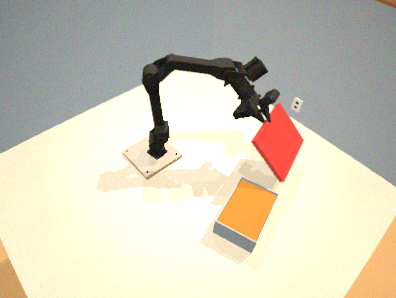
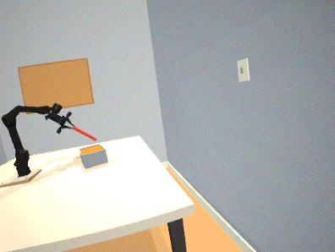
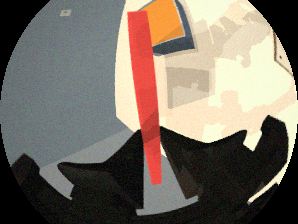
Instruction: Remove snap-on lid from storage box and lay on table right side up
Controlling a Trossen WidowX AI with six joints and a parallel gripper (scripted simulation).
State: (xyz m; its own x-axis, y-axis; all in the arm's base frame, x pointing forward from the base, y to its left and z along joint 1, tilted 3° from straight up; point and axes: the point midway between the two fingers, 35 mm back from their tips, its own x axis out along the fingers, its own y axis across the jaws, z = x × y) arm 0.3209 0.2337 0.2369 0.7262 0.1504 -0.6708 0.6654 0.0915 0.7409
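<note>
Now: the red lid 6 cm ahead of my gripper tip, 1 cm to the left of it and 5 cm below it. The rest, counted from my gripper tip: grey-blue storage box (11 cm ahead, 25 cm to the right, 18 cm below).
</note>
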